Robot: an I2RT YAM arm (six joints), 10 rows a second.
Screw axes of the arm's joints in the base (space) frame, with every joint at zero. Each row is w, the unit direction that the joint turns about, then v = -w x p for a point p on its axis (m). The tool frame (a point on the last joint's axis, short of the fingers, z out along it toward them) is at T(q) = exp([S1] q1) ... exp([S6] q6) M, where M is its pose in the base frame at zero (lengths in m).
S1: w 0 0 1 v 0.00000 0.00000 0.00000
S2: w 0 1 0 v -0.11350 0.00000 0.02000
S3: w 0 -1 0 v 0.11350 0.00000 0.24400
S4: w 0 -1 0 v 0.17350 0.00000 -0.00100
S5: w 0 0 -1 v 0.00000 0.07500 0.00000
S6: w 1 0 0 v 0.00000 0.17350 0.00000
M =
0 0 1 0.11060
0 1 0 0.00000
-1 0 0 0.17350
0 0 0 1
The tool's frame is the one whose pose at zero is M.
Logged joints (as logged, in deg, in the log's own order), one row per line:
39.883 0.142 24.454 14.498 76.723 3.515
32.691 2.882 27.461 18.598 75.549 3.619
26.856 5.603 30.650 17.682 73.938 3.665
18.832 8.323 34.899 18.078 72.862 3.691
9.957 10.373 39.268 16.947 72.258 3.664
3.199 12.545 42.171 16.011 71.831 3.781
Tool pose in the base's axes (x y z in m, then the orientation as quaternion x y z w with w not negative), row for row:
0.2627 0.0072 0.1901 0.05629 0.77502 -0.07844 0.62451
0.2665 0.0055 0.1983 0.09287 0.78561 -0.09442 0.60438
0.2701 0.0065 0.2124 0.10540 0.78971 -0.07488 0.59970
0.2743 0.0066 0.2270 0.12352 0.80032 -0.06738 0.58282
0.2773 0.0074 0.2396 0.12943 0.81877 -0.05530 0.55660
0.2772 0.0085 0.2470 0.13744 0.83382 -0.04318 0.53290
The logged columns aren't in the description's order. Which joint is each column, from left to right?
Columns, left to right: q4, q6, q3, q5, q2, q1.
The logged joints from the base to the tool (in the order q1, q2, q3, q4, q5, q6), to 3 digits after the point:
3.515 76.723 24.454 39.883 14.498 0.142
3.619 75.549 27.461 32.691 18.598 2.882
3.665 73.938 30.650 26.856 17.682 5.603
3.691 72.862 34.899 18.832 18.078 8.323
3.664 72.258 39.268 9.957 16.947 10.373
3.781 71.831 42.171 3.199 16.011 12.545

